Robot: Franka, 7 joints.
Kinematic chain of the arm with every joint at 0, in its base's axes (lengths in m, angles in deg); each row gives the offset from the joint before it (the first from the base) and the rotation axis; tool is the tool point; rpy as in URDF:
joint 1: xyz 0 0 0.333 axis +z
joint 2: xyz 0 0 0 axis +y
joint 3: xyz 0 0 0.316 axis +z
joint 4: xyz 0.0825 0 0 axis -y
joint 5: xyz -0.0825 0 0.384 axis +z
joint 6: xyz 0 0 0 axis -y
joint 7: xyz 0.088 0 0 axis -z
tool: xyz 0 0 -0.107 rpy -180 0 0
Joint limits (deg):
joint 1: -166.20..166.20
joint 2: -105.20..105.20
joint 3: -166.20..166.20
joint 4: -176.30..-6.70
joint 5: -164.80..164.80
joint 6: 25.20..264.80
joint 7: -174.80..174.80
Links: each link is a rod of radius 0.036 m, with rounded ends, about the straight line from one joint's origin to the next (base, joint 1, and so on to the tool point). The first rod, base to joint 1, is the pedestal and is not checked.
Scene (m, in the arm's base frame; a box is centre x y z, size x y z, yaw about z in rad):
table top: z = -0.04
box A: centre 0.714 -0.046 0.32 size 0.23 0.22 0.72 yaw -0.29
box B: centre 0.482 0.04 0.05 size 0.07 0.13 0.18 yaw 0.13
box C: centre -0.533 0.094 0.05 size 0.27 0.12 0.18 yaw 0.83
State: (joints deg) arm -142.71 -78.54 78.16 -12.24 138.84 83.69 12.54
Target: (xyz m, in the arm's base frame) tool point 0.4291 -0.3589 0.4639
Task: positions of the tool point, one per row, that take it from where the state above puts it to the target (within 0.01 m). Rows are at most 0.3 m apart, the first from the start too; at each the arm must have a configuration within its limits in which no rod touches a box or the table.
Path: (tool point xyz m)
1: 0.6666 0.4600 0.4297
2: 0.6598 0.4751 0.4671
3: 0.6248 0.5127 0.5220
4: 0.5537 0.5730 0.5780
5: 0.4432 0.6478 0.6174
6: 0.2964 0.7230 0.6236
7: 0.1240 0.7811 0.5850
8: 0.2649 0.6402 0.7452
9: 0.3958 0.4270 0.8434
10: 0.4854 0.1739 0.8562
11: 0.5165 -0.0708 0.7811
12: 0.4913 -0.2588 0.6383
13: 0.4291 -0.3589 0.4639

